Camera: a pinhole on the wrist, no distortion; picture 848 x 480 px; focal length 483.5 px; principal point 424.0 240.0 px. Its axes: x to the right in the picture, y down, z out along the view. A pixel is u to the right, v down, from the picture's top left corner.
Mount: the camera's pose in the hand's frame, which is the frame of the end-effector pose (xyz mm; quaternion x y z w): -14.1 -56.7 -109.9 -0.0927 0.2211 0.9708 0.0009
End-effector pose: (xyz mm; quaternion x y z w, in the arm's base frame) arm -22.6 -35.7 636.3 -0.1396 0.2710 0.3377 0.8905
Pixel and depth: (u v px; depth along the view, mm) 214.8 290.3 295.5
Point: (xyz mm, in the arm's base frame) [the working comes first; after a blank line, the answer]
In the camera's frame: -127.9 30.7 295.5

53.9 110.3 753.2
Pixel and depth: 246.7 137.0 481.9
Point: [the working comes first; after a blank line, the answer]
In the camera's frame: -176.7 -102.7 481.9

-25.1 319.5 823.1
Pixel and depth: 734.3 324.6 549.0
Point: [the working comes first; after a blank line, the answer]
In the camera's frame: 352.3 96.1 549.0

-227.9 -68.9 1186.2
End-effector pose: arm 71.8 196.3 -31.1 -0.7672 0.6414 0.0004 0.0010
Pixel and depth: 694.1 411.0 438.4
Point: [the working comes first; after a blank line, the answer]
In the camera's frame: 244.9 155.0 438.4

29.4 534.9 -330.9
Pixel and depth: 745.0 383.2 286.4
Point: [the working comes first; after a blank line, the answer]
In the camera's frame: 190.1 84.8 286.4

43.9 451.7 -176.3
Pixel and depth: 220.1 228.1 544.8
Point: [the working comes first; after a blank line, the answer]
In the camera's frame: -229.8 -13.4 544.8

-102.9 49.4 -439.5
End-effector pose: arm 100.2 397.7 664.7 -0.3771 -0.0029 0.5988 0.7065
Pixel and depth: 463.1 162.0 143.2
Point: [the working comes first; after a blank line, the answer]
In the camera's frame: 11.6 -23.1 143.2

62.5 357.6 677.1
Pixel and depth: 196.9 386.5 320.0
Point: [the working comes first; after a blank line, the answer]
In the camera's frame: -150.3 97.0 320.0

11.0 586.9 806.1
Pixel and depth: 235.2 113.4 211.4
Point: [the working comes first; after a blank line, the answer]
In the camera's frame: -82.5 -55.4 211.4

4.3 460.4 652.7
